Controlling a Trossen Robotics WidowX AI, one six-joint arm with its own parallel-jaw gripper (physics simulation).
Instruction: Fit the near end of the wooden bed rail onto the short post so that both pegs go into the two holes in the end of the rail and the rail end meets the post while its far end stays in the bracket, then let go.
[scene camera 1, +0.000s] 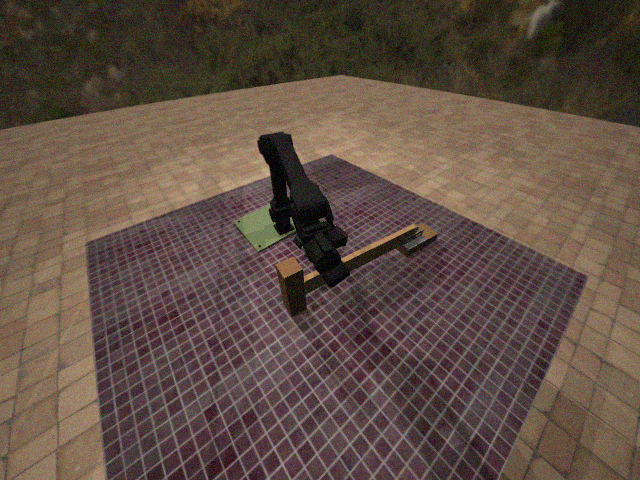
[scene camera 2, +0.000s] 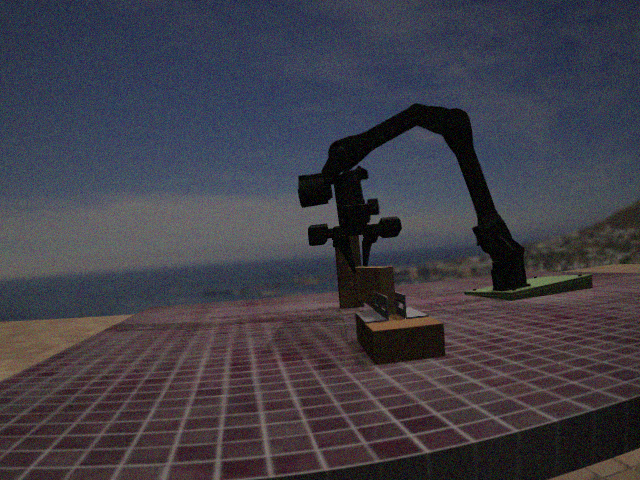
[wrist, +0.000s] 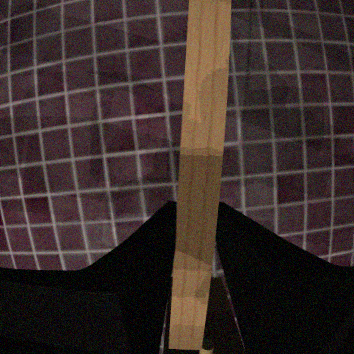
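Where they show: gripper, fingertip midpoint: (wrist: 194, 209); arm's base at its link origin: (scene camera 1: 283, 227) (scene camera 2: 511, 288).
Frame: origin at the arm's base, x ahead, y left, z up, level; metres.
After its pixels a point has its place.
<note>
The wooden bed rail (scene camera 1: 377, 250) {z 0.057, x 0.335, y 0.180 m} (scene camera 2: 375, 281) {z 0.062, x 0.338, y 0.307 m} (wrist: 202, 115) {z 0.075, x 0.321, y 0.034 m} runs from the short post (scene camera 1: 292, 291) {z 0.100, x 0.356, y -0.134 m} (scene camera 2: 347, 291) {z 0.021, x 0.341, y -0.099 m} to the bracket (scene camera 1: 421, 240) (scene camera 2: 400, 339). Its far end stands between the bracket's upright metal plates. My gripper (scene camera 2: 360, 267) {z 0.064, x 0.321, y -0.009 m} (wrist: 194, 209) {z 0.064, x 0.321, y -0.009 m} is shut on the rail near the post. In scene camera 1 the rail's near end is close beside the post, partly behind the gripper. In the wrist view the near end is at the bottom, with a small light piece, perhaps a peg (wrist: 206, 351) {z 0.073, x 0.331, y -0.088 m}, by its right corner. The holes are hidden; whether the end touches the post I cannot tell.
The arm's base stands on a green plate (scene camera 1: 256, 229) {z 0.000, x -0.049, y -0.097 m} (scene camera 2: 558, 285) {z 0.000, x -0.081, y 0.063 m}, off to one side of the rail. The post and the bracket block stand on a purple tiled surface (scene camera 1: 217, 361) {z -0.016, x 0.364, y -0.359 m} (scene camera 2: 217, 392) {z -0.016, x 0.523, y 0.524 m}. Paving surrounds it in scene camera 1.
</note>
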